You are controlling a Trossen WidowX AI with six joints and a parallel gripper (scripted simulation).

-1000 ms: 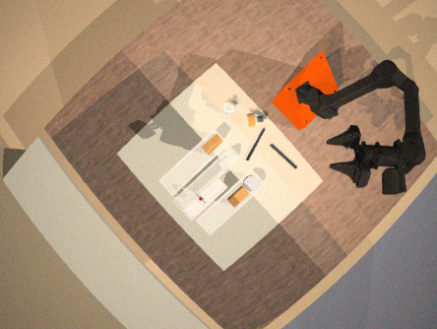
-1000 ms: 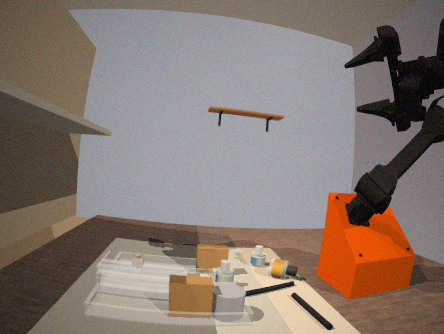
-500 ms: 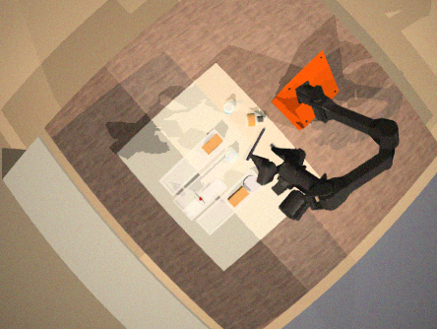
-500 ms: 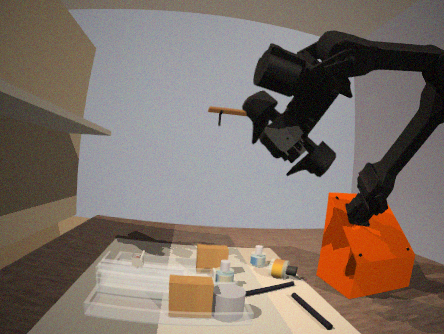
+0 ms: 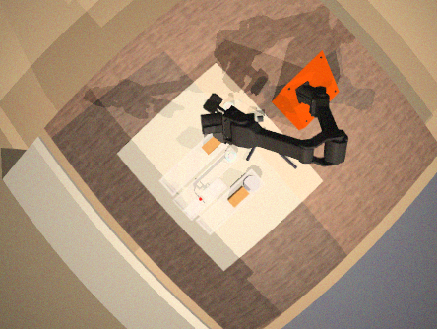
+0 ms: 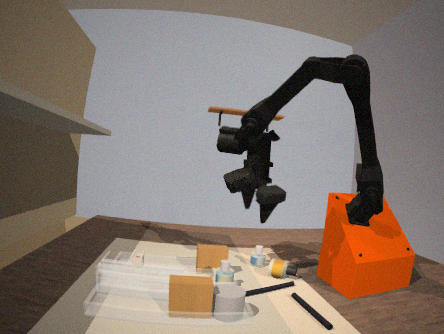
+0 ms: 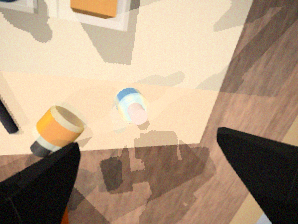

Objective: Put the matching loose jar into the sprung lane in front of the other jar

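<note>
Right now my gripper tip is 250 mm to the right of the grey cylinder, 130 mm above it and 70 mm short of it. The rest, counted from my gripper tip: white sprung lane 220 mm ahead, 160 mm to the left, 130 mm below.
</note>
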